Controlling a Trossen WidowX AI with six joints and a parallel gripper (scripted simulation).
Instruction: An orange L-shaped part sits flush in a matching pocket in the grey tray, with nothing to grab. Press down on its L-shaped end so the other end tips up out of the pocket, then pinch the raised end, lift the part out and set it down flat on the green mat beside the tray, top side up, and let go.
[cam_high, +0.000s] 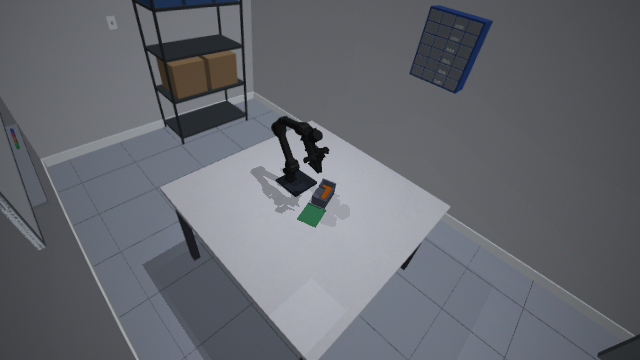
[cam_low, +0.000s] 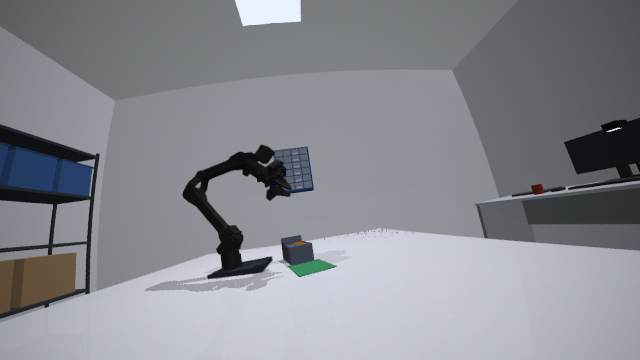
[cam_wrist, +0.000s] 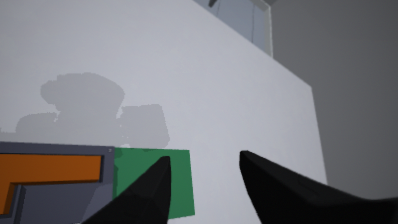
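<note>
Right now the orange L-shaped part is 2 cm behind my gripper tip, 10 cm to the left of it and 22 cm below it. Also, from my gripper tip: green mat 4 cm ahead, 6 cm to the right, 28 cm below.
</note>
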